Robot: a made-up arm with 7 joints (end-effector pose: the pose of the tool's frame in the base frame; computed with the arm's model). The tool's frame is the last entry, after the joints.
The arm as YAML. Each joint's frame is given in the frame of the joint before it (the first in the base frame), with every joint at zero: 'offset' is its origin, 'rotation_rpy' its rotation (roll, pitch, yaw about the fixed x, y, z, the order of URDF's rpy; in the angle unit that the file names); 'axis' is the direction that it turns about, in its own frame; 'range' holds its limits. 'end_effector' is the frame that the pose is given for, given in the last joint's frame.
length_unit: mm
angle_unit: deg
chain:
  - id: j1
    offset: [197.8, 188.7, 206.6]
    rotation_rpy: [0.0, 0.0, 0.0]
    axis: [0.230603, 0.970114, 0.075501]
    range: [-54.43, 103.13]
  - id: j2
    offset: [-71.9, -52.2, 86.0]
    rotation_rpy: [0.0, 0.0, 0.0]
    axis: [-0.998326, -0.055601, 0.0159]
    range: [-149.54, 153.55]
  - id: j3
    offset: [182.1, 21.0, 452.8]
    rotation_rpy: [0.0, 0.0, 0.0]
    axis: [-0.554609, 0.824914, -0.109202]
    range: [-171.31, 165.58]
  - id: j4
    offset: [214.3, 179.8, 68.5]
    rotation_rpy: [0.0, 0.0, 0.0]
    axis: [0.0, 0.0, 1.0]
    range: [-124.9, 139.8]
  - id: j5
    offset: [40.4, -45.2, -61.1]
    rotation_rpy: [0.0, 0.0, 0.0]
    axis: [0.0, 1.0, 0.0]
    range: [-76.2, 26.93]
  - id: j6
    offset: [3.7, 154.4, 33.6]
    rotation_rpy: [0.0, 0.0, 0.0]
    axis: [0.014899, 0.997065, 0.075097]
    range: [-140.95, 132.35]
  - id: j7
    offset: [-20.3, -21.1, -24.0]
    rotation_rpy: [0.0, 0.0, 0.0]
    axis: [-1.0, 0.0, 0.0]
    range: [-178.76, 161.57]
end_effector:
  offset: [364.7, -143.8, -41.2]
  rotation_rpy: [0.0, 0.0, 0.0]
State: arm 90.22 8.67 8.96 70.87 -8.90 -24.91 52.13
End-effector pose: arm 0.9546 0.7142 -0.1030 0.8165 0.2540 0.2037 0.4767
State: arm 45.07 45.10 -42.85 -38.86 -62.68 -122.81 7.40
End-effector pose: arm 0.3288 0.6834 0.5152 0.0014 -0.1016 -0.9902 -0.0958
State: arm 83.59 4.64 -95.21 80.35 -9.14 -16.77 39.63
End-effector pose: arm 1.1679 0.0331 0.6240 0.8124 0.1833 -0.5465 0.0883
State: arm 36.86 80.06 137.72 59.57 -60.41 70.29 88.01
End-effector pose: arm 0.0114 0.0354 0.4239 0.2649 0.2671 -0.8662 -0.3289
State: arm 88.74 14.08 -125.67 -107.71 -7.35 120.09 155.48
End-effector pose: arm 1.2855 0.2099 0.1836 0.8822 0.2955 0.0966 0.3537
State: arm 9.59 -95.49 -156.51 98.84 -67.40 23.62 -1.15
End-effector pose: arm -0.2337 -0.2585 0.2909 0.0405 -0.3704 -0.8268 -0.4214
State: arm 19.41 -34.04 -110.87 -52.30 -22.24 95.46 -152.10
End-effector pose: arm 0.6968 -0.4121 1.0844 0.7440 -0.6520 -0.1243 -0.0772
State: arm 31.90 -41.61 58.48 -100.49 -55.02 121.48 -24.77
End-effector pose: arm 0.2256 0.0154 0.2698 0.2319 0.0069 0.6244 -0.7458
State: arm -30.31 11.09 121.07 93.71 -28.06 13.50 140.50
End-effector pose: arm 0.1810 0.4830 0.2080 0.3526 -0.6507 0.0525 0.6705
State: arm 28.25 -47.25 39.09 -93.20 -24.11 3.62 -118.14
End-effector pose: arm 0.6800 -0.2795 0.0524 0.5930 0.4528 -0.2250 -0.6267
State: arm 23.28 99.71 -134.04 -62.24 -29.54 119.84 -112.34
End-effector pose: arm -0.0685 1.0764 0.1740 0.3478 0.6656 0.6406 -0.1602
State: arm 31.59 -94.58 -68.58 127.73 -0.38 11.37 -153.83
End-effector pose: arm 0.3820 -0.3448 0.5112 0.0293 0.7294 -0.0311 0.6828
